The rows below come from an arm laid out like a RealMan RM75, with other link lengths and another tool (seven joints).
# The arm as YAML. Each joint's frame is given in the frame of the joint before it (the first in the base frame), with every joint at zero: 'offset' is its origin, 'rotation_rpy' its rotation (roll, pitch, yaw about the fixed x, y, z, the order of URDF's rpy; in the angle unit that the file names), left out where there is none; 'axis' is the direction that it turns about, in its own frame. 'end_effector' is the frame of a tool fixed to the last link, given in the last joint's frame.
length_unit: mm
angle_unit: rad
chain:
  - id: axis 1
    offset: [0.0, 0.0, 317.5]
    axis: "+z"
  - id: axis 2
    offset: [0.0, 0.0, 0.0]
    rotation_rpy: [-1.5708, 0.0, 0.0]
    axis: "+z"
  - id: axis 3
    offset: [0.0, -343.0, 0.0]
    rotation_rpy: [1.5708, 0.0, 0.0]
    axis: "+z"
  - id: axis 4
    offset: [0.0, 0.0, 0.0]
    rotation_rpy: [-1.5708, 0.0, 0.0]
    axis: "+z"
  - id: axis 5
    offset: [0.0, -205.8, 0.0]
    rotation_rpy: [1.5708, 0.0, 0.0]
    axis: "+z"
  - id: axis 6
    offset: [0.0, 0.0, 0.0]
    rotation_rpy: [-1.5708, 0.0, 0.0]
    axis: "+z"
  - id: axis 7
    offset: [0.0, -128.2, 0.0]
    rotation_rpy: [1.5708, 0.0, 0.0]
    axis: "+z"
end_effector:
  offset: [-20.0, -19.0, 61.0]
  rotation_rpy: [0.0, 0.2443, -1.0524]
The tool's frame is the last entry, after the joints.
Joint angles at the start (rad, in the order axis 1, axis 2, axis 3, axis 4, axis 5, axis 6, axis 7): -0.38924, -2.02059, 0.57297, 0.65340, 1.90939, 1.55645, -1.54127
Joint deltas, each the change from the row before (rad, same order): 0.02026, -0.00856, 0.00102, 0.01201, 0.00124, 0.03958, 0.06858; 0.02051, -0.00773, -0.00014, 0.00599, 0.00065, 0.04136, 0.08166; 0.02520, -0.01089, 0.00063, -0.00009, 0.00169, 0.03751, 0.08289; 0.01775, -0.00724, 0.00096, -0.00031, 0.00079, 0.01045, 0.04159; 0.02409, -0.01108, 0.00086, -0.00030, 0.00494, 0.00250, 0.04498; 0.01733, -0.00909, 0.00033, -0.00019, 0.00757, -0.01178, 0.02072; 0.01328, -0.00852, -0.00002, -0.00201, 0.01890, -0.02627, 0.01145; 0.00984, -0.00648, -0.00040, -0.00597, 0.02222, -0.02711, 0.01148; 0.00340, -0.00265, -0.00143, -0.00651, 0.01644, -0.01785, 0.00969; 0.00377, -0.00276, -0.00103, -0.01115, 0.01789, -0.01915, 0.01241; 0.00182, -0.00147, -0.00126, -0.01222, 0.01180, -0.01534, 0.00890; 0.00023, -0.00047, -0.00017, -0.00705, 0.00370, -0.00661, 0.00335
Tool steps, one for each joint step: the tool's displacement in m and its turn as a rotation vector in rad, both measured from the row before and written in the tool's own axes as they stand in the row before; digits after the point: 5 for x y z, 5 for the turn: -0.00896, -0.00143, -0.00602, -0.02851, -0.02487, 0.05410; -0.00969, -0.00077, -0.00607, -0.03492, -0.02442, 0.06027; -0.01295, -0.00198, -0.00644, -0.03330, -0.02064, 0.05048; -0.00740, -0.00265, -0.00437, -0.00950, -0.00227, 0.02193; -0.00993, -0.00509, -0.00565, -0.00024, 0.00258, 0.01996; -0.00690, -0.00576, -0.00391, 0.01461, 0.00752, 0.00490; -0.00632, -0.00844, -0.00309, 0.03243, 0.00575, 0.00050; -0.00599, -0.00858, -0.00246, 0.03358, 0.00142, 0.00116; -0.00322, -0.00545, -0.00100, 0.02125, -0.00130, 0.00375; -0.00459, -0.00607, -0.00092, 0.02198, -0.00351, 0.00237; -0.00354, -0.00451, -0.00028, 0.01555, -0.00187, -0.00114; -0.00164, -0.00174, 0.00022, 0.00552, -0.00077, -0.00223
